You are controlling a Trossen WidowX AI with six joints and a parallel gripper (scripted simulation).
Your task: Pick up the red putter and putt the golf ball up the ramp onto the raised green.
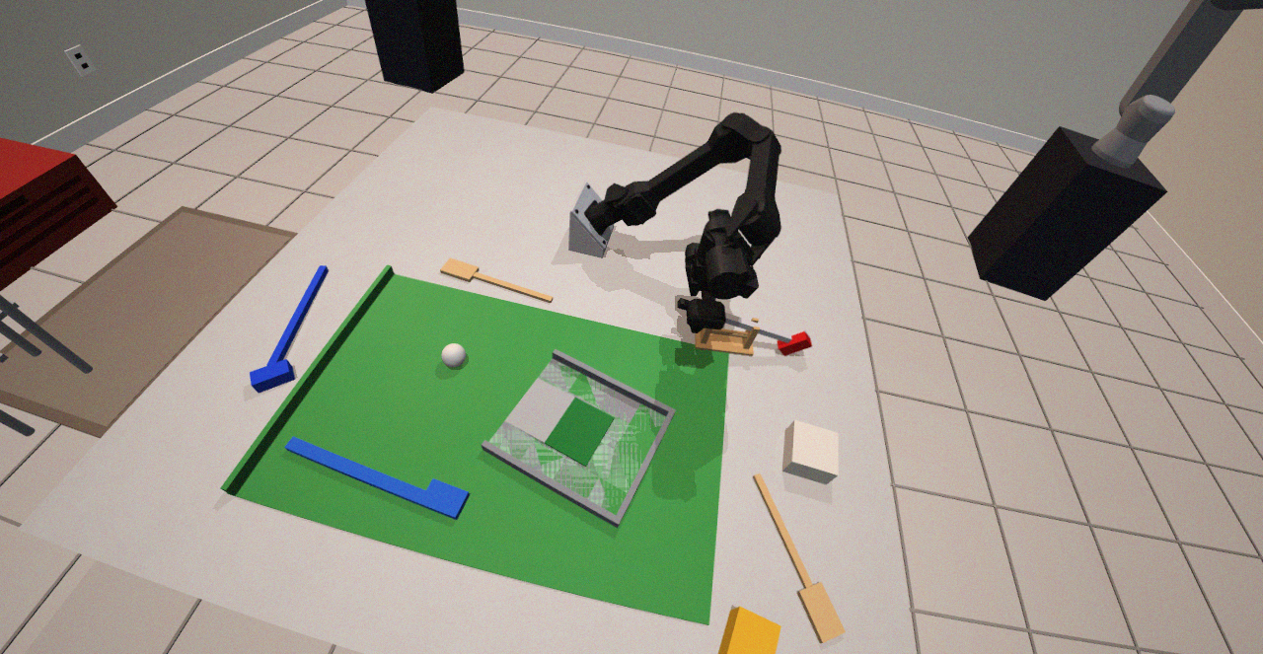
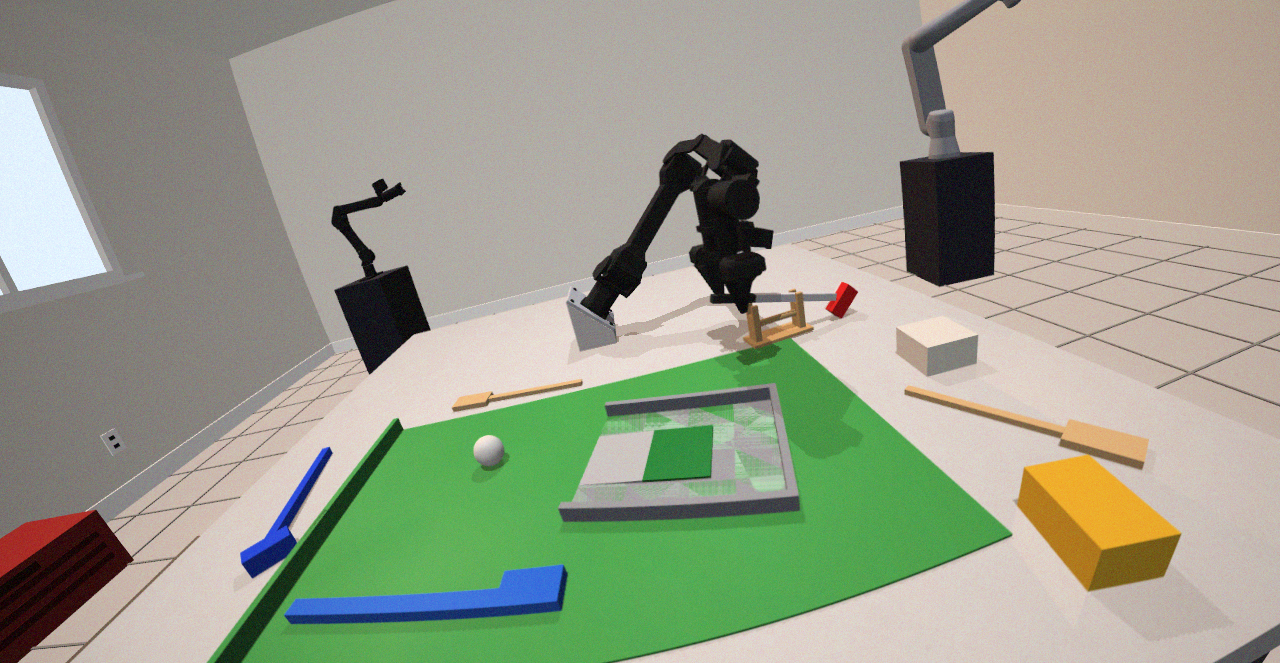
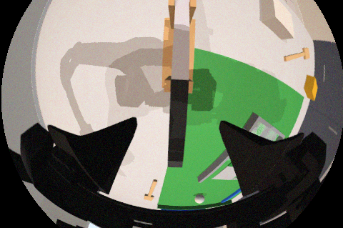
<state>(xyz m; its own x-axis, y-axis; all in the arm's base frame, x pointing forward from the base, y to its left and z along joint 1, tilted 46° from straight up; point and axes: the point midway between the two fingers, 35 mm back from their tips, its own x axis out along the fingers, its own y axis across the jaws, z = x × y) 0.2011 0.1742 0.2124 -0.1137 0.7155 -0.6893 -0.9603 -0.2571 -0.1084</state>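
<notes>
Right now the wooden stand is 80 mm to the left of my gripper tip, 50 mm below it and 20 mm behind it. The rest, counted from my gripper tip: yellow block (490 mm ahead, 210 mm to the left, 60 mm below); then white golf ball (380 mm to the right, 230 mm ahead, 60 mm below); then cream block (270 mm to the left, 170 mm ahead, 60 mm below).
</notes>
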